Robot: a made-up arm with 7 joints.
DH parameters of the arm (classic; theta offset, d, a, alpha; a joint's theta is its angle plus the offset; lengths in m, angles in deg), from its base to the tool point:
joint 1: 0 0.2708 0 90
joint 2: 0 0.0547 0 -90
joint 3: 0 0.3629 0.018 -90
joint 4: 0 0.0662 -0.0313 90
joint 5: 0 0.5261 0 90
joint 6: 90 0.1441 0.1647 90
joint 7: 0 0.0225 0 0
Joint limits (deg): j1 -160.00..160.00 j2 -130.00..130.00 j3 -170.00..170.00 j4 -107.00..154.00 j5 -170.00..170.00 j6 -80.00..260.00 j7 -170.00..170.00
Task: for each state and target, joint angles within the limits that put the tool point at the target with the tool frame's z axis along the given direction. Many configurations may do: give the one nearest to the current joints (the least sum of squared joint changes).
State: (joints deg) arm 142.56 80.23 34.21 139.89 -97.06 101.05 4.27
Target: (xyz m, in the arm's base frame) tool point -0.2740 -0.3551 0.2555 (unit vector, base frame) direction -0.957 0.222 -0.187
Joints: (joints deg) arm 127.57 90.21 58.80 133.66 -117.16 123.04 4.27
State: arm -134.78 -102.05 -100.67 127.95 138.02 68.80 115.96
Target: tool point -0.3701 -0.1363 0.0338 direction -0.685 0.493 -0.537
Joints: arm -93.42 -54.89 -68.11 115.89 161.23 107.94 115.96
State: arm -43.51 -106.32 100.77 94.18 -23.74 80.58 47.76
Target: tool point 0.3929 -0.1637 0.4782 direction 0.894 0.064 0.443
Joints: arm -85.48 -80.85 125.38 124.21 14.83 129.64 47.76
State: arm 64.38 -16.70 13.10 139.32 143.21 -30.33 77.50
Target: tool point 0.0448 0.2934 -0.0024 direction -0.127 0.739 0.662
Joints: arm 22.99 -11.42 16.67 154.00 127.04 -30.41 77.50
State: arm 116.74 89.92 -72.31 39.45 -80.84 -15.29 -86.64
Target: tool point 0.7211 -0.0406 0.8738 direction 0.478 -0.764 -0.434
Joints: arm 109.19 56.64 -68.58 88.09 -120.12 -6.07 -86.64
